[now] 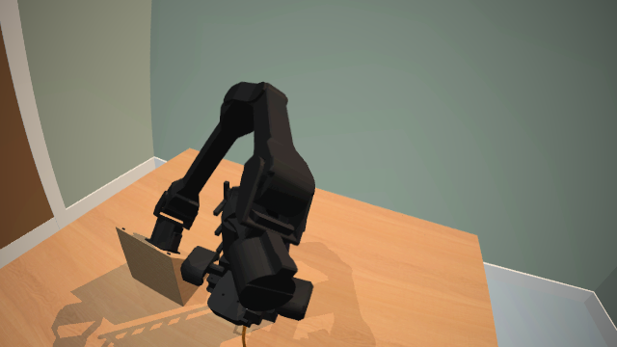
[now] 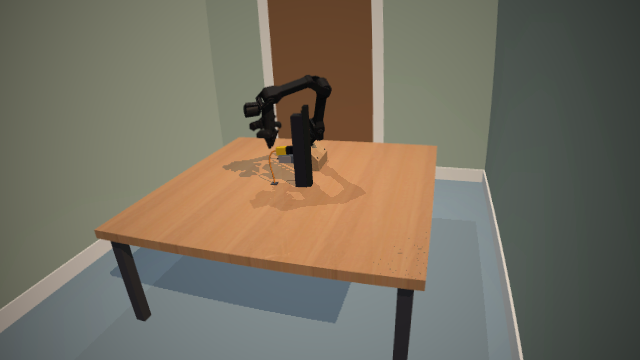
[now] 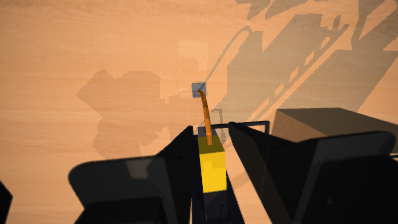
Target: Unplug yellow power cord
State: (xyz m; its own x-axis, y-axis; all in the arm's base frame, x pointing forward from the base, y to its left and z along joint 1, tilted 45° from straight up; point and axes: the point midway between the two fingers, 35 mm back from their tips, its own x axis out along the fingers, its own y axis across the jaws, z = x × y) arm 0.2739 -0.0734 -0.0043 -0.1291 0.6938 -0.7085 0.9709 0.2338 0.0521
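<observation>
Now: gripper tip 2 cm past the yellow plug and 6 cm to the right of it.
</observation>
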